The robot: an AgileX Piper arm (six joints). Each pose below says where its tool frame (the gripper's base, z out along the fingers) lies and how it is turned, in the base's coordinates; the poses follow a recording.
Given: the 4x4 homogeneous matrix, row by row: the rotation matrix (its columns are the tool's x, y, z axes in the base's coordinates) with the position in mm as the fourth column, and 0 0 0 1 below. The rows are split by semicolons.
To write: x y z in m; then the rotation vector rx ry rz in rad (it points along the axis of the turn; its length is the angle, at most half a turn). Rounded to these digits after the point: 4 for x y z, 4 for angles. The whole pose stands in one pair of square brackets.
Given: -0.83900 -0.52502 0.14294 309.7; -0.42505 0.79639 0.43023 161.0; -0.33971 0.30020 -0.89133 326.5; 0 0 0 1
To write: [0.3097 0.1610 0.3265 -0.7356 2.7305 0.5655]
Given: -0.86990 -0.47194 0.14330 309.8; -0.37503 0.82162 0.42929 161.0; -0.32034 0.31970 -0.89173 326.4; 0 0 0 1
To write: [0.3098 0.1610 0.3264 -0.6528 2.7618 0.5773]
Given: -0.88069 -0.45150 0.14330 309.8; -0.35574 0.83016 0.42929 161.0; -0.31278 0.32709 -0.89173 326.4; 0 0 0 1
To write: [0.3098 0.1610 0.3264 -0.6213 2.7729 0.5822]
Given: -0.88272 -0.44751 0.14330 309.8; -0.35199 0.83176 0.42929 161.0; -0.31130 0.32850 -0.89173 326.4; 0 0 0 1
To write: [0.3098 0.1610 0.3264 -0.6152 2.7750 0.5831]
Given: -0.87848 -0.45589 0.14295 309.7; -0.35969 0.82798 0.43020 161.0; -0.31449 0.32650 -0.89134 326.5; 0 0 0 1
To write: [0.3097 0.1610 0.3265 -0.6280 2.7704 0.5827]
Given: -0.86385 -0.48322 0.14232 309.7; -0.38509 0.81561 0.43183 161.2; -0.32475 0.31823 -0.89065 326.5; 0 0 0 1
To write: [0.3097 0.1612 0.3265 -0.6701 2.7550 0.5788]
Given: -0.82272 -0.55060 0.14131 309.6; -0.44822 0.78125 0.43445 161.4; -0.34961 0.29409 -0.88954 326.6; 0 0 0 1
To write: [0.3096 0.1614 0.3266 -0.7758 2.7133 0.5658]
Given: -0.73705 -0.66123 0.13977 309.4; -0.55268 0.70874 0.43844 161.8; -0.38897 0.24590 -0.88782 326.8; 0 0 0 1
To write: [0.3094 0.1618 0.3268 -0.9578 2.6304 0.5400]
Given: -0.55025 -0.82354 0.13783 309.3; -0.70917 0.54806 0.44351 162.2; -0.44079 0.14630 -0.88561 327.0; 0 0 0 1
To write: [0.3093 0.1622 0.3270 -1.2623 2.4574 0.4857]
